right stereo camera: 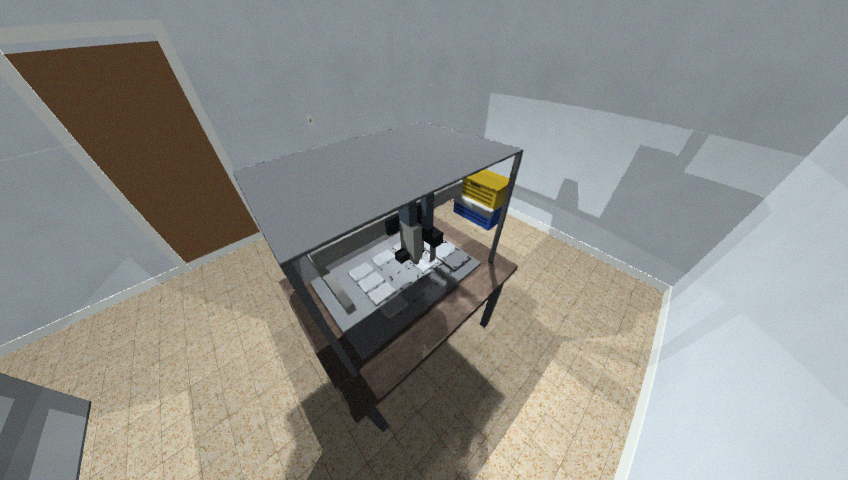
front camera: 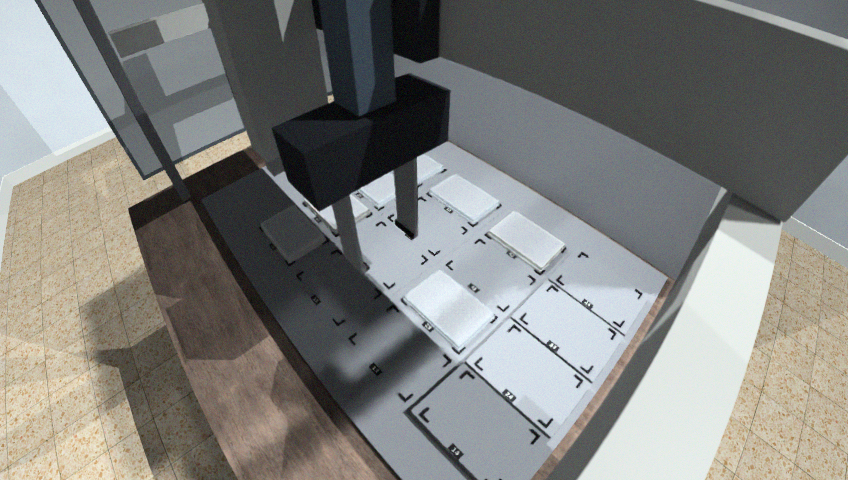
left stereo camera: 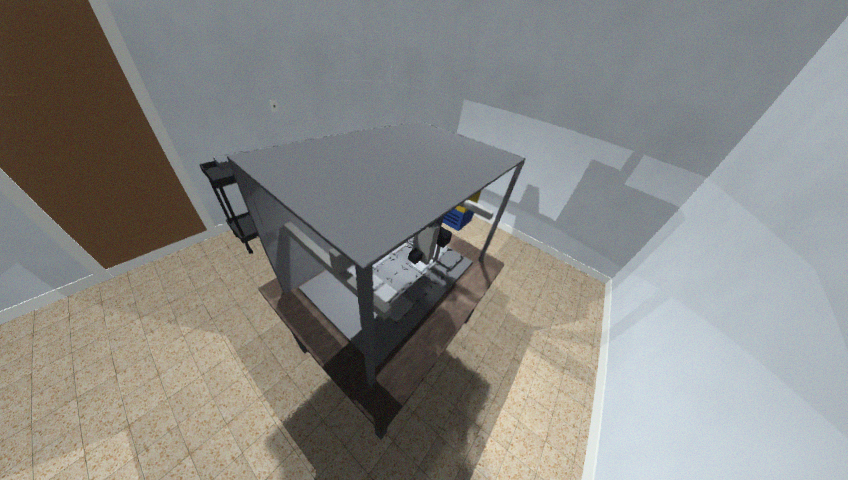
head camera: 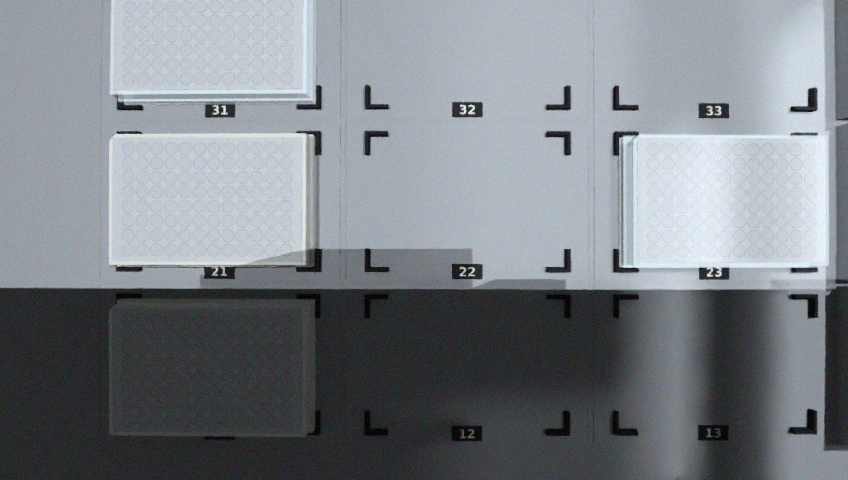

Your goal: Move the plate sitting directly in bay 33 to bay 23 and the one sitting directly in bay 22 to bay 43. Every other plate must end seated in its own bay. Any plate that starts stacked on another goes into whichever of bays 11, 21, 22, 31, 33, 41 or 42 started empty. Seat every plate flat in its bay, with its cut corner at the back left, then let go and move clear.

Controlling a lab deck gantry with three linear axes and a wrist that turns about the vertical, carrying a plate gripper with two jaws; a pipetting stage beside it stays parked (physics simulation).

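Pixels of known places: gripper, fingertip midpoint: (right stereo camera: 426, 256) (front camera: 382, 246); robot's base, link origin: (right stereo camera: 389, 319) (front camera: 261, 228) (left stereo camera: 396, 322) (head camera: 124, 426).
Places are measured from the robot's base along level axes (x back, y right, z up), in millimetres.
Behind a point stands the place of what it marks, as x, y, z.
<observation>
My gripper (front camera: 385, 251) {-330, -80, 160} is open and empty, hanging over the middle of the deck in the front view; its jaws do not show in the head view. A plate (front camera: 449, 306) {-395, -148, 14} (head camera: 731, 199) {-391, -150, 14} lies flat in bay 23, and a cream-edged plate (front camera: 526, 239) {-394, -358, 14} lies in bay 43. Other plates are in bay 42 (front camera: 464, 196) {-232, -361, 14}, bay 41 (front camera: 429, 169) {-115, -371, 14}, bay 31 (front camera: 379, 190) {-95, -243, 14} (head camera: 208, 47) {-65, -245, 14}, bay 21 (head camera: 208, 199) {-65, -150, 14} and, in shadow, bay 11 (front camera: 293, 233) {-77, -42, 14} (head camera: 208, 368) {-65, -45, 14}. Bays 22 and 33 hold no plate. In the head view the bay 21 and bay 11 plates have their cut corners at the upper left.
Bays 12, 13 and 32 hold no plate. A raised block of marked bays (front camera: 476, 410) {-538, -56, 14} adjoins the deck's right side. A grey column (front camera: 267, 71) {-228, -34, 378} (right stereo camera: 411, 240) {-182, -18, 401} stands beside the gripper. A pale rail (front camera: 708, 333) {-619, -24, 400} runs along the right. Yellow and blue crates (right stereo camera: 484, 190) (right stereo camera: 476, 212) stand beyond the table.
</observation>
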